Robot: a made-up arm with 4 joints.
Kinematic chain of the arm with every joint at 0, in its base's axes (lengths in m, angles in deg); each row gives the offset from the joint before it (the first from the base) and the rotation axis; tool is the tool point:
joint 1: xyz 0 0 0.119 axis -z
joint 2: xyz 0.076 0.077 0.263 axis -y
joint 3: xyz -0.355 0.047 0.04 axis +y
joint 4: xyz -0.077 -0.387 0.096 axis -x
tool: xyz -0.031 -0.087 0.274
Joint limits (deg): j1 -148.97..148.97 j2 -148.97..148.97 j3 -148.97..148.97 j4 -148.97..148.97
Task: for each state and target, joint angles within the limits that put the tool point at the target. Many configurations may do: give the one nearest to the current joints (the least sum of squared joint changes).
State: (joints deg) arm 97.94 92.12 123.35 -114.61
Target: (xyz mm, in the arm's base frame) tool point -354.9 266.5 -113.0
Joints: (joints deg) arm 124.94 97.01 91.33 -123.48
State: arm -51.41 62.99 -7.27 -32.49
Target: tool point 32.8 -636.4 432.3
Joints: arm -49.78 39.33 13.10 -19.38
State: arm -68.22 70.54 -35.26 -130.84
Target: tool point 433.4 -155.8 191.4
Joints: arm -35.48 107.41 -68.95 -138.71
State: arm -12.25 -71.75 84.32 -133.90
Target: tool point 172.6 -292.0 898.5
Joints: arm -17.45 -64.76 117.87 -148.84
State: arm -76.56 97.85 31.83 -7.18
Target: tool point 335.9 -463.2 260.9
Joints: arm -78.56 68.30 29.44 -15.74
